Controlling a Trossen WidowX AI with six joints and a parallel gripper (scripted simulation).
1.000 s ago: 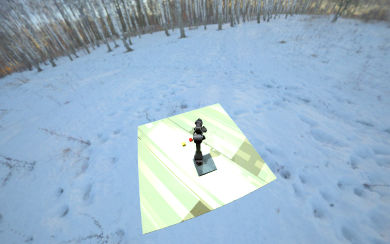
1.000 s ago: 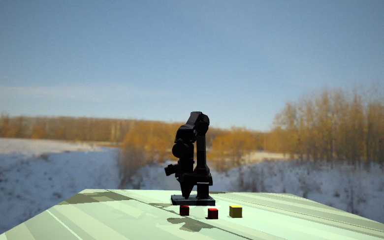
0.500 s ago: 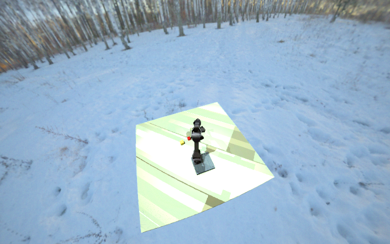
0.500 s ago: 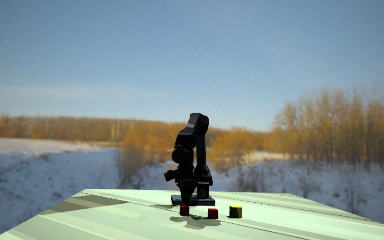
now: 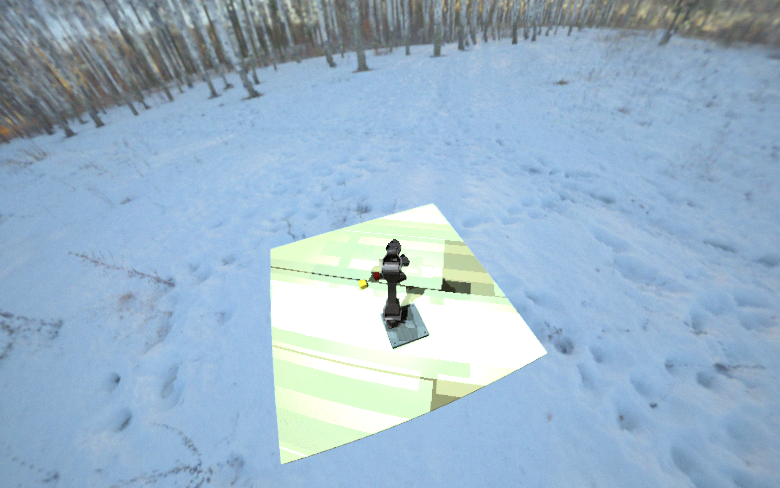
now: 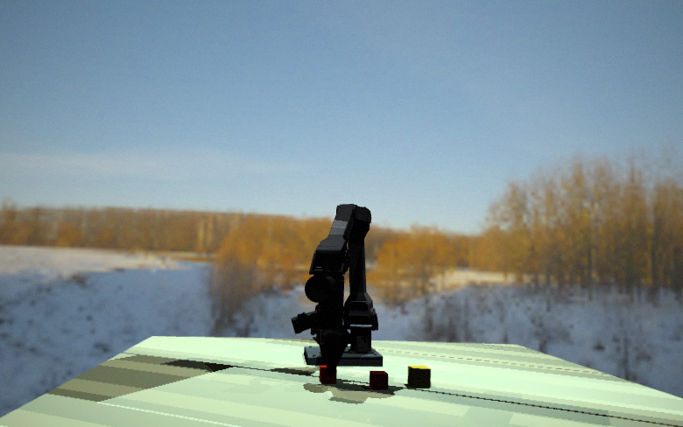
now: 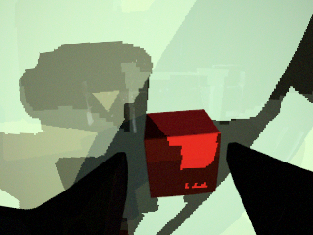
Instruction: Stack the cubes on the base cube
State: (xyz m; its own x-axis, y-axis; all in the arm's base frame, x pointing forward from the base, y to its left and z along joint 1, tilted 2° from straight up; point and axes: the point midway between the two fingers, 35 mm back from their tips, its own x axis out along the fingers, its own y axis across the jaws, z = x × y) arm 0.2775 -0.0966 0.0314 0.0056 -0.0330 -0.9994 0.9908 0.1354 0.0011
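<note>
The yellow base cube lies 200 mm to the left of my gripper tip and 10 mm ahead of it.
</note>
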